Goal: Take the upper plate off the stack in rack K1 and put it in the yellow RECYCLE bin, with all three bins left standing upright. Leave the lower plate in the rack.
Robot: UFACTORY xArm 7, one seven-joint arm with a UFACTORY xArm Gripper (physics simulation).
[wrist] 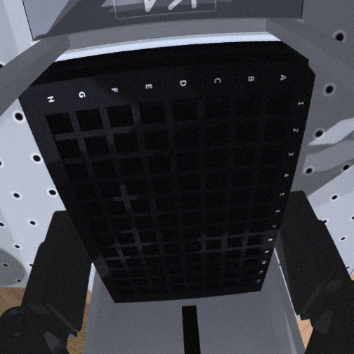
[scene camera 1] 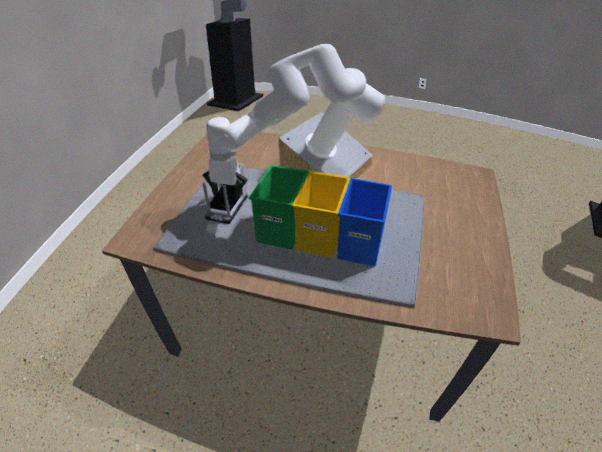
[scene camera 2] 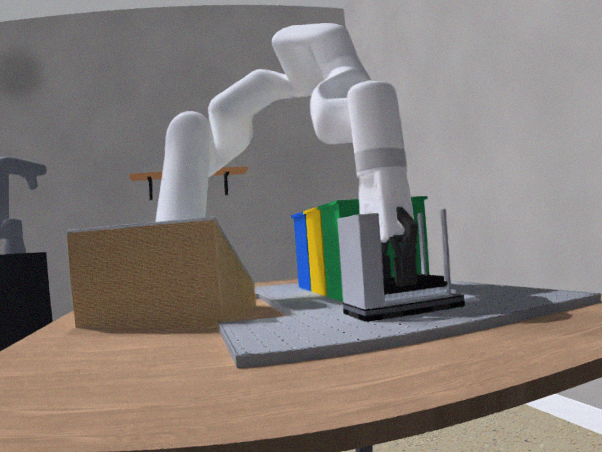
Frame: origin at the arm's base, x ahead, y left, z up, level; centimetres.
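Seen in the pictures: gripper, fingertip midpoint: (scene camera 1: 227,196) (scene camera 2: 393,283); arm's base, link origin: (scene camera 1: 320,146) (scene camera 2: 177,253).
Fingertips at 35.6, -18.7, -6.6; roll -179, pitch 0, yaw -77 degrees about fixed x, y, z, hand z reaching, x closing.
Offsets run from my fingertips to a thing's top centre, as dx, dy, dz. "*": to the spot under its first point. Level surfaces: height alone.
The black upper plate {* +5.8, -2.9, +0.1} (scene camera 2: 436,280) (wrist: 175,175) lies level in rack K1 {+1.4, +0.2, +10.1} (scene camera 1: 218,218) (scene camera 2: 353,262) (wrist: 75,21), its grid of wells facing up. A pale layer {+0.4, +0.0, -0.8} (scene camera 2: 422,293), apparently the lower plate, shows beneath it in scene camera 2. My gripper (scene camera 1: 226,194) (scene camera 2: 399,280) (wrist: 180,224) points down into the rack, with one finger against each long side of the black plate. It is shut on the upper plate at nearly full width. The finger contact surfaces are partly hidden. The yellow bin {-1.3, +36.6, +13.8} (scene camera 1: 316,227) (scene camera 2: 315,252) stands upright between the green and blue bins.
The green bin {+1.4, +23.7, +13.8} (scene camera 1: 274,220) (scene camera 2: 332,250) stands nearest the rack, and the blue bin {-4.0, +49.4, +13.8} (scene camera 1: 361,240) (scene camera 2: 300,252) stands beyond the yellow one. Thin upright posts {* +7.6, -2.7, +4.9} (scene camera 2: 445,245) rise at the rack's open end. All stand on the grey perforated board {dz -4.2} (scene camera 1: 395,280) (scene camera 2: 280,340).
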